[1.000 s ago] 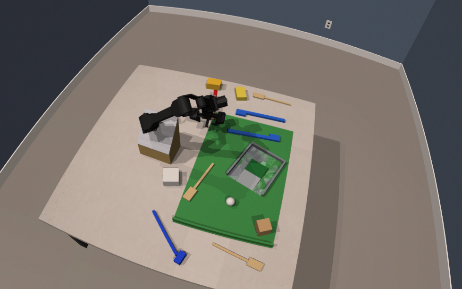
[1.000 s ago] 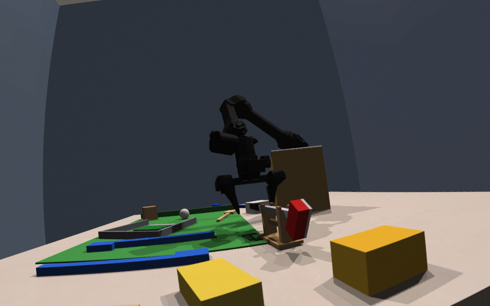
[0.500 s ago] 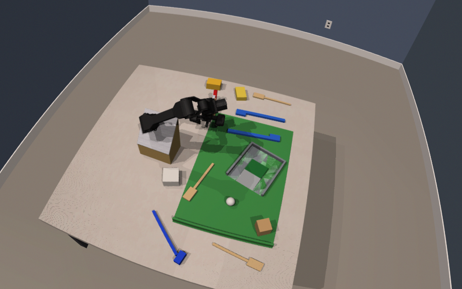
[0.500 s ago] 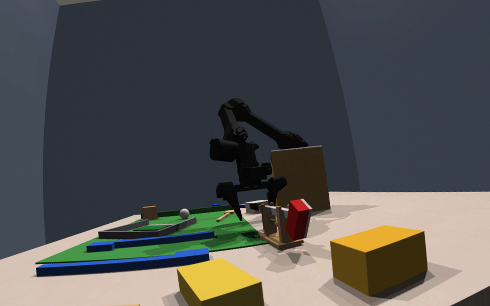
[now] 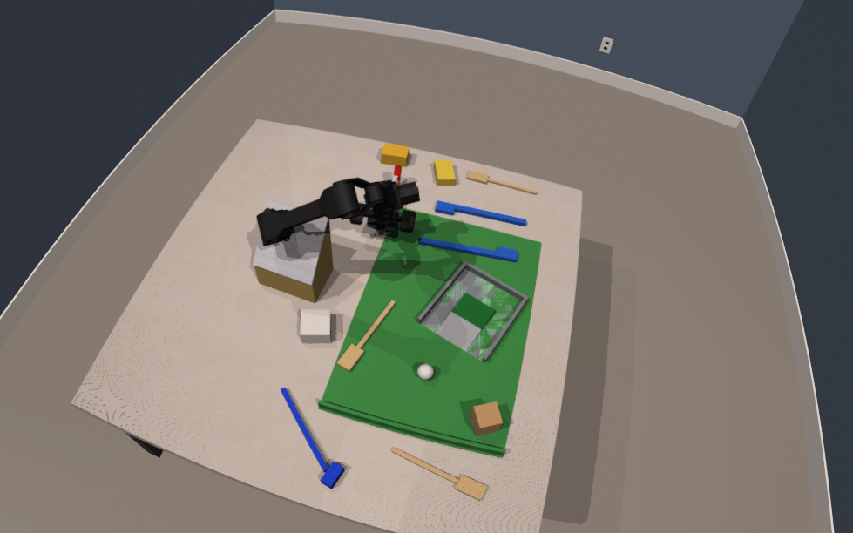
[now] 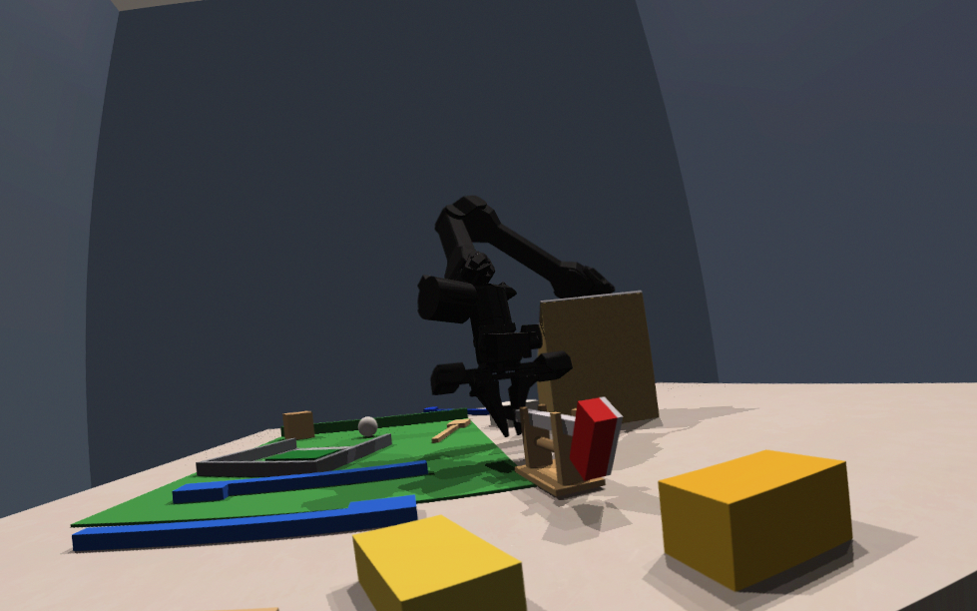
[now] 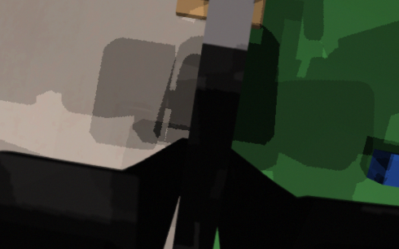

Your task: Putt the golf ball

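Now: the white block 40 mm behind my gripper tip, 380 mm to the right of it and 10 mm below it. Also, from my gripper tip: wooden stand (30 mm behind, 130 mm to the left); then green mat (270 mm ahead, 210 mm to the right, 30 mm below); then red putter (30 mm behind, 110 mm to the left, 30 mm above).
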